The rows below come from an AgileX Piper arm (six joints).
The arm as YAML. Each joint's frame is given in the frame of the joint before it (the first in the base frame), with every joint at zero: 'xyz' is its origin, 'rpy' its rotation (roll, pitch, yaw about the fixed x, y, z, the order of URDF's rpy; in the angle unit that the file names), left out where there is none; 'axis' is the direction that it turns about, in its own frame. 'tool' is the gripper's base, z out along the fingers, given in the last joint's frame.
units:
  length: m
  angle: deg
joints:
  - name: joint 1
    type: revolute
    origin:
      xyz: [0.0, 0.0, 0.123]
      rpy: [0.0, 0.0, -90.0]
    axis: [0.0, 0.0, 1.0]
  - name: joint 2
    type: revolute
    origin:
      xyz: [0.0, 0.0, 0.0]
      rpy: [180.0, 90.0, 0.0]
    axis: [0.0, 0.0, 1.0]
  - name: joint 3
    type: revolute
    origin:
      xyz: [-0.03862, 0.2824, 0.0]
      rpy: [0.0, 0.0, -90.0]
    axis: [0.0, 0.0, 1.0]
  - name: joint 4
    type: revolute
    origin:
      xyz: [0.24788, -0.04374, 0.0]
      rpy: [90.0, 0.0, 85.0]
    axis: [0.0, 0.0, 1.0]
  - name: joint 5
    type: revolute
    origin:
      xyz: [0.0, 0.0, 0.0]
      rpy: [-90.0, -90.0, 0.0]
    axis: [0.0, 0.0, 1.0]
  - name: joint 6
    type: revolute
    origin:
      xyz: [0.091, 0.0, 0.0]
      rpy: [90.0, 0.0, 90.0]
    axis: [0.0, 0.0, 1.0]
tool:
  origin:
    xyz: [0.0, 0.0, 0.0]
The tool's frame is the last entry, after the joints.
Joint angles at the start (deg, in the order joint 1, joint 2, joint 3, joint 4, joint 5, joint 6):
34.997, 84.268, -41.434, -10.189, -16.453, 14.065
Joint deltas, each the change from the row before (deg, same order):
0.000, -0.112, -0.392, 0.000, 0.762, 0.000
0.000, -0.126, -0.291, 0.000, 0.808, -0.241
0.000, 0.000, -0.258, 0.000, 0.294, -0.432
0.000, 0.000, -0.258, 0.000, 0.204, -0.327
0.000, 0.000, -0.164, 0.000, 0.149, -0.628
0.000, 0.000, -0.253, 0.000, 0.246, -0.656
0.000, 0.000, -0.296, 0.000, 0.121, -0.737
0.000, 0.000, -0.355, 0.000, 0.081, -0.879
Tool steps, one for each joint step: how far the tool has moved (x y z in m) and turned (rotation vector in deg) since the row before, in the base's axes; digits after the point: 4 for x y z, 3 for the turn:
0.0005, 0.0001, 0.0015, -0.208, 0.154, -0.107
0.0002, -0.0001, 0.0010, -0.464, 0.123, -0.024
0.0005, 0.0003, 0.0009, -0.360, -0.237, 0.122
0.0005, 0.0003, 0.0010, -0.224, -0.244, 0.095
0.0003, 0.0002, 0.0006, -0.463, -0.379, 0.216
0.0005, 0.0003, 0.0010, -0.496, -0.395, 0.213
0.0007, 0.0004, 0.0014, -0.450, -0.569, 0.260
0.0008, 0.0005, 0.0017, -0.495, -0.728, 0.316

